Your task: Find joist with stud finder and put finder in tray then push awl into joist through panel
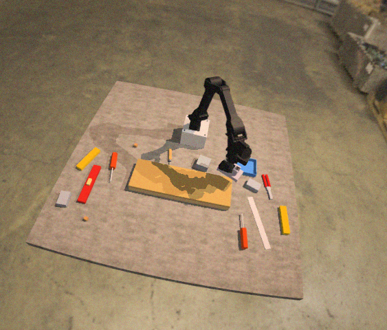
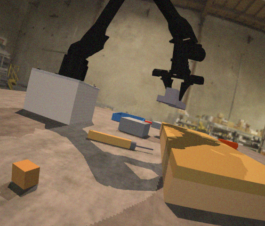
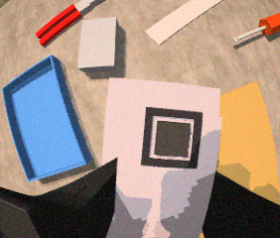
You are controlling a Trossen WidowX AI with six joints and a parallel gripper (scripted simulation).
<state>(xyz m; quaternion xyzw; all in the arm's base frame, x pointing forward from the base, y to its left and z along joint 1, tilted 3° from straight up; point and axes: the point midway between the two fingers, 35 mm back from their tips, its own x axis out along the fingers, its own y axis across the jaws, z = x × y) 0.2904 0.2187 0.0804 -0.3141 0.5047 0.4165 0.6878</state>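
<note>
The blue tray is 15 cm behind my gripper tip, 12 cm below it and 9 cm to the left of it. Round my gripper tip: grey stud finder 2 cm above; then square indicator window 3 cm above, 2 cm to the left, 1 cm ahead; then white strip 20 cm ahead, 18 cm to the left, 13 cm below.
</note>
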